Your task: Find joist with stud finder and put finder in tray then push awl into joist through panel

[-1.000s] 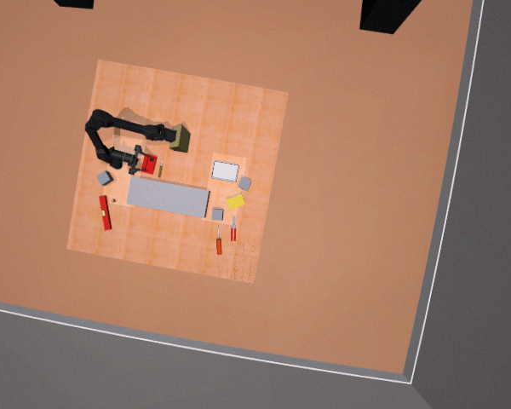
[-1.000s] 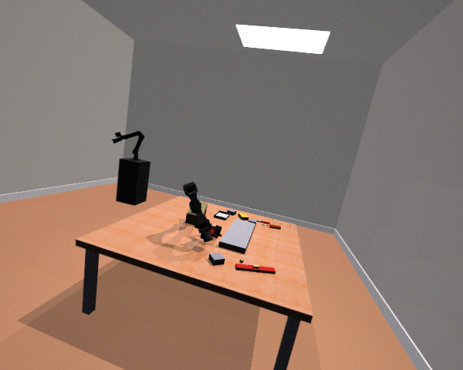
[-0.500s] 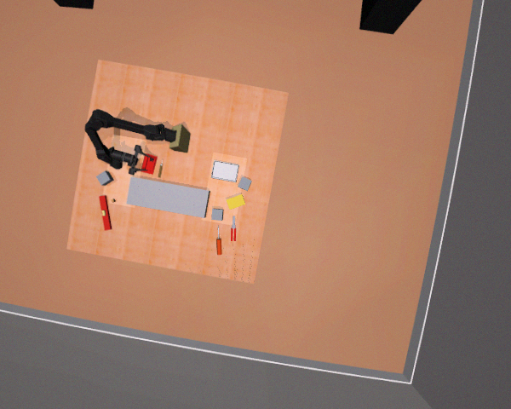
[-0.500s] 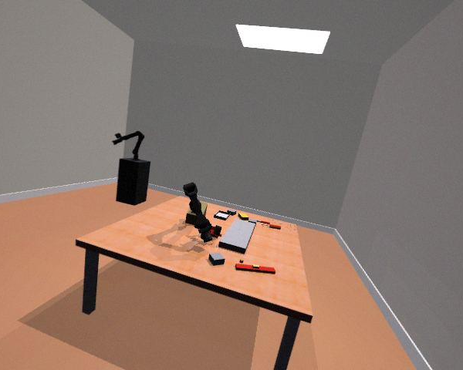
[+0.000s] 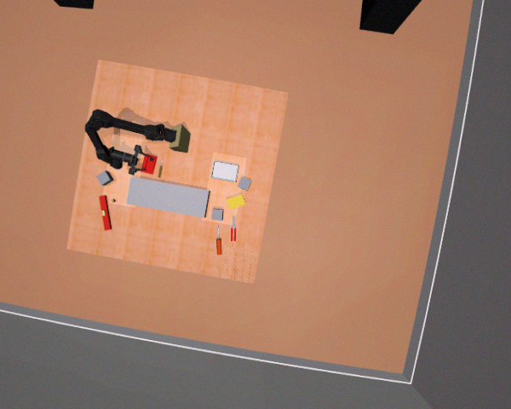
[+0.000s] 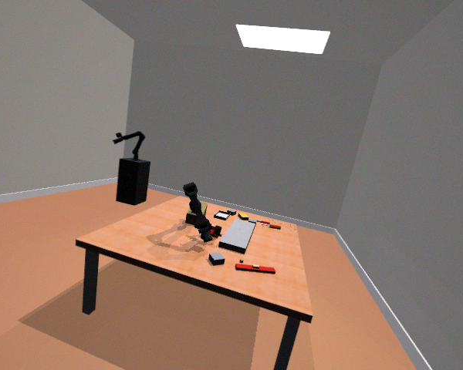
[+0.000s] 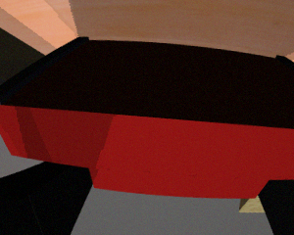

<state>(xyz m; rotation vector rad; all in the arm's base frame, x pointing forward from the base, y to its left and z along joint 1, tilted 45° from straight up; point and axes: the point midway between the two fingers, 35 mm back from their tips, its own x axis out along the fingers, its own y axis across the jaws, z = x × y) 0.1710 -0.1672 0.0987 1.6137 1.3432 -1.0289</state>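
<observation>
My gripper tip is now 1 cm past the red stud finder and 1 cm above it. From my gripper tip the other things lie so: white tray (48 cm to the left, 5 cm below, 1 cm behind); red level (35 cm ahead, 29 cm to the right, 5 cm below); awl (5 cm to the left, 5 cm below).
</observation>
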